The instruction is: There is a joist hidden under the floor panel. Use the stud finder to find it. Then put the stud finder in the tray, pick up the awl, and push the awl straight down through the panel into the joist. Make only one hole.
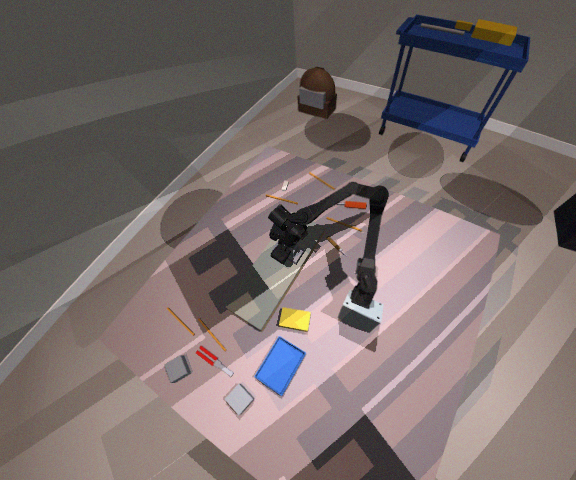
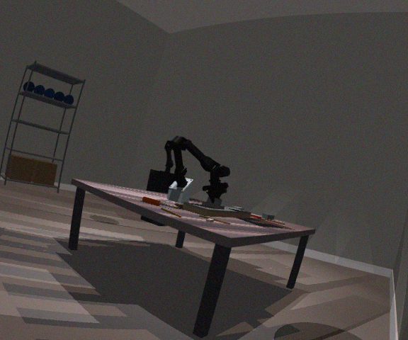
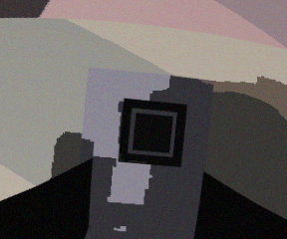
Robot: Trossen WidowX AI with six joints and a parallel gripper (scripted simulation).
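Right now my gripper tip is 15 cm past the blue tray, 42 cm to the right of it and 5 cm above it. Also, from my gripper tip: yellow block 14 cm behind, 25 cm to the left, 5 cm below; then awl 20 cm behind, 11 cm to the right, 6 cm below; then stud finder 1 cm ahead, 2 cm above.
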